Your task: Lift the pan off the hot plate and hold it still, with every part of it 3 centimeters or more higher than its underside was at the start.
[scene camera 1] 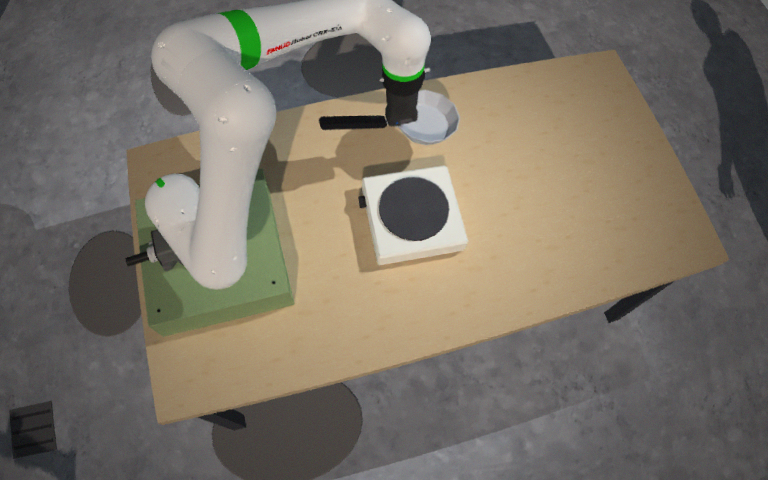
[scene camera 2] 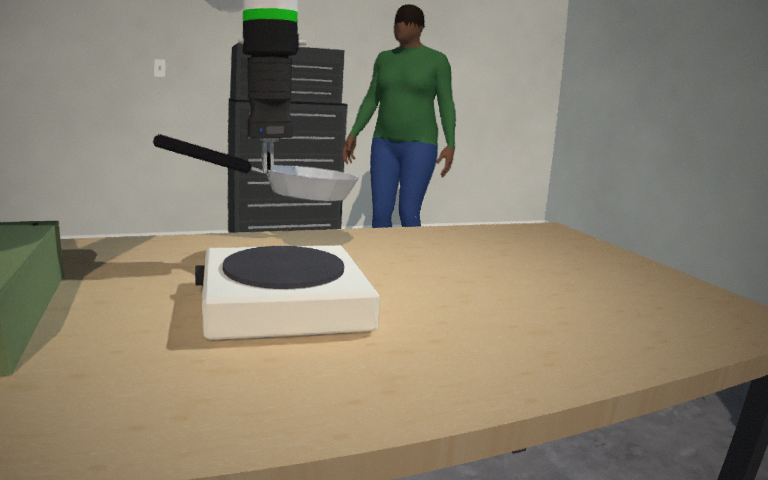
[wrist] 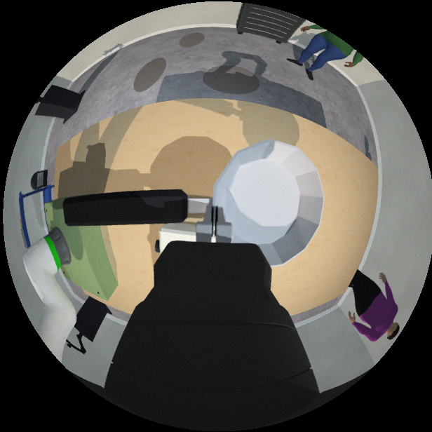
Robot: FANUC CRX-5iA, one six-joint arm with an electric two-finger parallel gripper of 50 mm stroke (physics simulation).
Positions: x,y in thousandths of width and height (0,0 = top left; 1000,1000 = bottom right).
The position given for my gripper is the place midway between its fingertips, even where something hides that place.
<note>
In view: my gripper (scene camera 1: 519,259), a white hot plate (scene camera 2: 324,609) and a grey faceted pan (scene camera 1: 571,247).
The white hot plate also shows in the wrist view (wrist: 390,538). The grey faceted pan shows as well in the wrist view (wrist: 626,443). My gripper is seen too in the wrist view (wrist: 497,499).
</note>
